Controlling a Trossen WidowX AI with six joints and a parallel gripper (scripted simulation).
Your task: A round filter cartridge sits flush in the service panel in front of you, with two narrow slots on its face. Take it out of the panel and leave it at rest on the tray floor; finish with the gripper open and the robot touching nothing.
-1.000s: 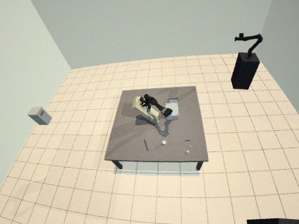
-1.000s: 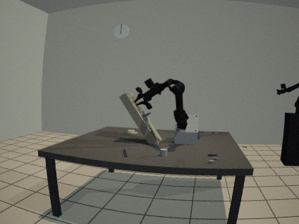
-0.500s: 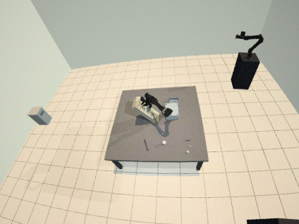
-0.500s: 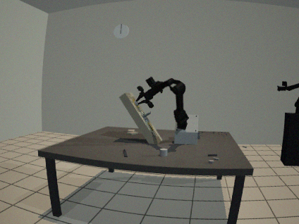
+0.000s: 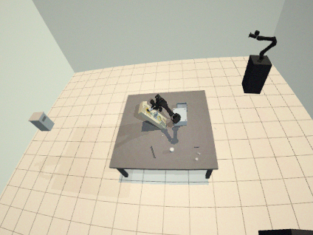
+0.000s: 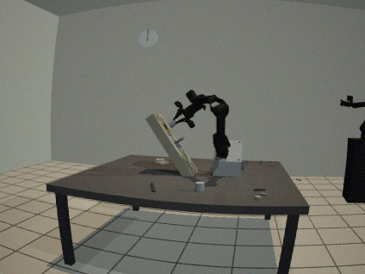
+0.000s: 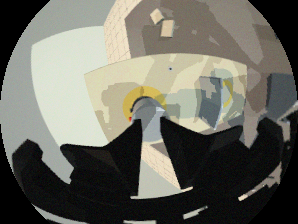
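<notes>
The round white filter cartridge lies 10 mm below my gripper tip and 10 mm ahead of it. From my gripper tip the other things lie so: grey square tray 340 mm behind, 320 mm to the right, 310 mm below.
</notes>
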